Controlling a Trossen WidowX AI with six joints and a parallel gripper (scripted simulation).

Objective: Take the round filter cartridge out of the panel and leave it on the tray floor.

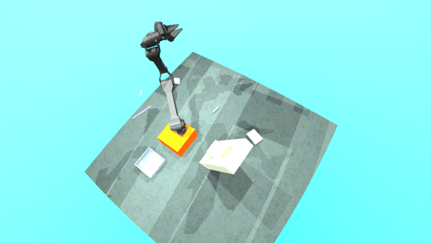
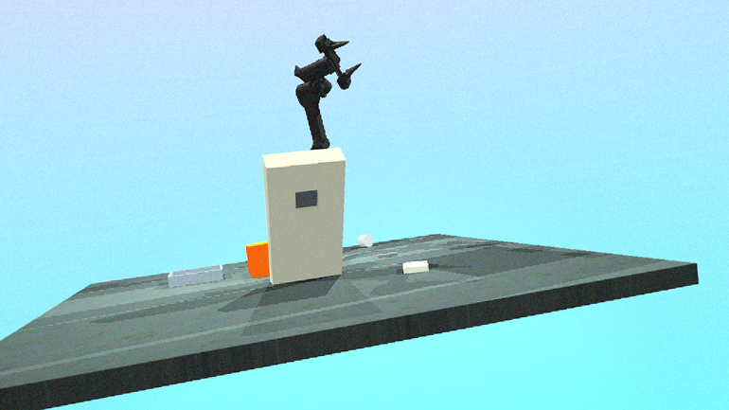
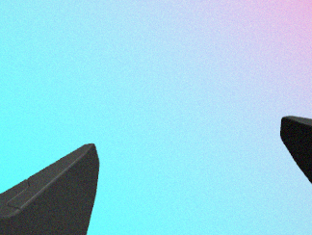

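Right now the filter cartridge is 440 mm below my gripper tip, 420 mm ahead of it and 370 mm to the right of it. The rest, counted from my gripper tip: white block 650 mm below, 480 mm ahead, 120 mm to the right; tray 650 mm below, 580 mm to the right, 50 mm behind; service panel 510 mm below, 380 mm ahead, 360 mm to the right.
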